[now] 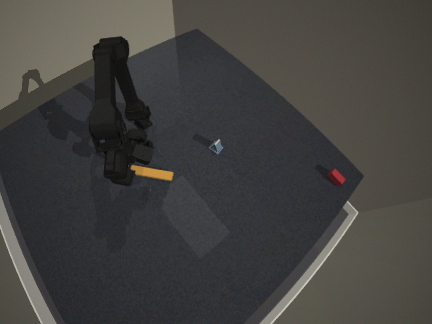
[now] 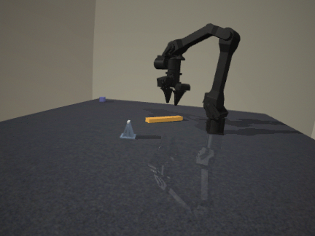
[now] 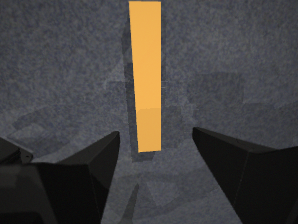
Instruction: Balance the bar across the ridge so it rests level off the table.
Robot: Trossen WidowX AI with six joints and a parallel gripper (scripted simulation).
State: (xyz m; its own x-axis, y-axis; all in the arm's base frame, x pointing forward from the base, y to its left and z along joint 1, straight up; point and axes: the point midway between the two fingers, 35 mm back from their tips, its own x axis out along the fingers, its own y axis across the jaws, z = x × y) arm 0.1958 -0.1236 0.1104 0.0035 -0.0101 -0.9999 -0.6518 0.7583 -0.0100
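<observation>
My gripper tip is 2 cm short of the orange bar, 2 cm to the right of it and 7 cm above it. Also, from my gripper tip: blue-grey triangular ridge (10 cm ahead, 30 cm to the left, 5 cm below); small purple cube (54 cm ahead, 38 cm to the right, 6 cm below); red block (54 cm ahead, 62 cm to the left, 6 cm below).
</observation>
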